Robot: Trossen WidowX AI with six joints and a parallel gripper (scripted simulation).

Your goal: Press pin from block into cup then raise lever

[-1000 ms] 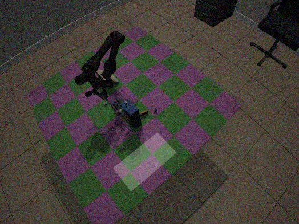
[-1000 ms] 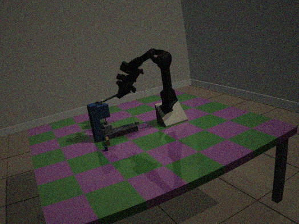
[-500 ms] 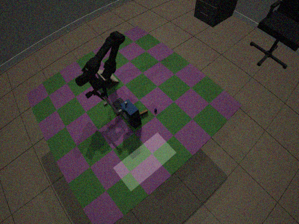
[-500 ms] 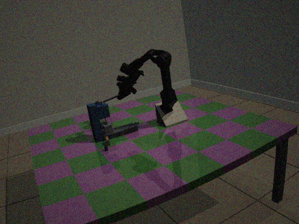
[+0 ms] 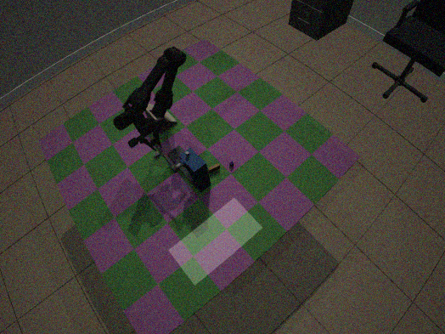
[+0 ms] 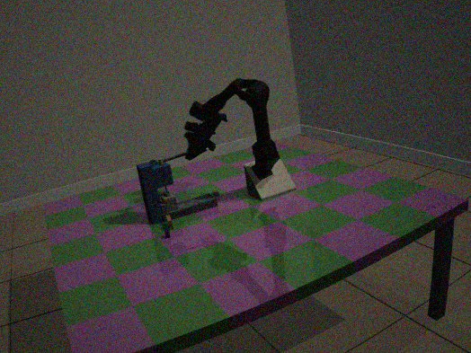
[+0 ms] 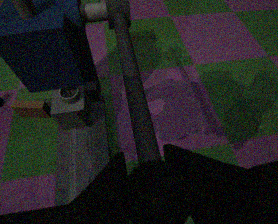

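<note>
The thin lever is 5 cm ahead of my gripper tip, 1 cm to the left of it and 2 cm above it. From my gripper tip the other things lie so: small purple piece: 22 cm ahead, 22 cm to the left, 16 cm below; small tan piece: 18 cm ahead, 15 cm to the left, 16 cm below.
</note>
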